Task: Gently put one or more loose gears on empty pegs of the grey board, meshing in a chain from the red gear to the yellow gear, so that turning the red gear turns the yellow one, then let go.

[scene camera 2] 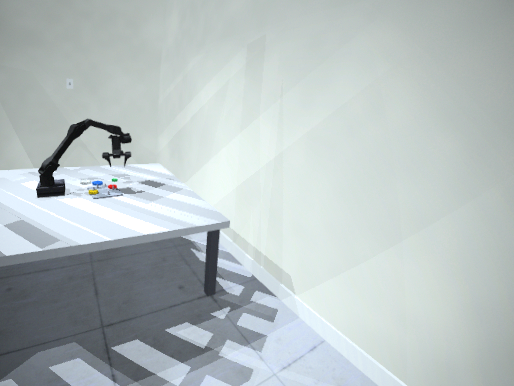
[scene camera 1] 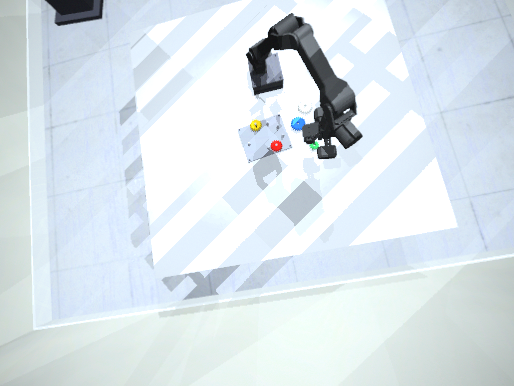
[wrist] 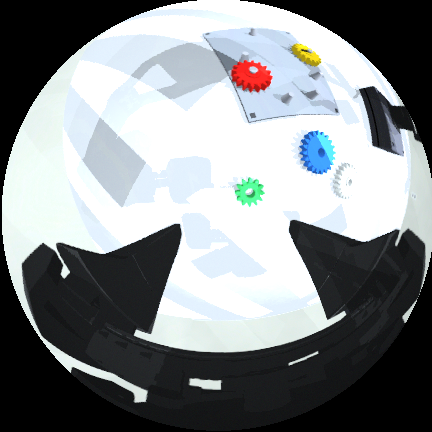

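Where they show: gripper, fingertip midpoint: [scene camera 2: 117, 167] [scene camera 1: 320, 142] [wrist: 236, 227]; arm's base, origin of the base link: [scene camera 2: 47, 184] [scene camera 1: 259, 67].
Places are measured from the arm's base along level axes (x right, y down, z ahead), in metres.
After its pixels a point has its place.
Note:
The grey board [scene camera 1: 260, 147] {x 0.015, y 0.048, z 0.359 m} [wrist: 235, 42] {x 0.029, y 0.048, z 0.373 m} lies on the table, with the red gear [scene camera 1: 276, 146] {x -0.058, y 0.031, z 0.366 m} [scene camera 2: 112, 186] {x -0.039, y 0.033, z 0.360 m} [wrist: 251, 76] {x -0.067, y 0.032, z 0.362 m} and the yellow gear [scene camera 1: 256, 125] {x 0.028, y 0.030, z 0.261 m} [scene camera 2: 93, 192] {x 0.050, y 0.038, z 0.256 m} [wrist: 306, 54] on pegs, apart from each other. Several empty pegs stand on it. The loose blue gear [scene camera 1: 298, 124] {x -0.161, y 0.038, z 0.269 m} [scene camera 2: 97, 183] {x -0.131, y 0.040, z 0.263 m} [wrist: 318, 152] {x -0.160, y 0.053, z 0.255 m}, white gear [scene camera 1: 305, 107] {x -0.198, y 0.039, z 0.190 m} [wrist: 344, 181] {x -0.199, y 0.041, z 0.195 m} and small green gear [scene camera 1: 314, 146] {x -0.224, y 0.038, z 0.377 m} [scene camera 2: 114, 180] {x -0.205, y 0.044, z 0.367 m} [wrist: 249, 192] {x -0.231, y 0.052, z 0.364 m} lie beside the board. My gripper [scene camera 2: 117, 165] {x -0.229, y -0.043, z 0.392 m} [wrist: 236, 227] {x -0.229, y -0.043, z 0.392 m} is wide open and empty, high above the table, near the green gear in the wrist view.
The arm's dark base [scene camera 1: 267, 80] {x -0.033, y -0.002, z 0.069 m} [scene camera 2: 51, 188] {x 0.043, y 0.008, z 0.031 m} stands on the table [scene camera 2: 150, 226] {x 0.510, y 0.056, z 0.540 m} behind the board. The arm reaches over the table beside the loose gears. Light and shadow patches cross the table top. A dark object [scene camera 1: 79, 12] stands at the far left corner of scene camera 1.

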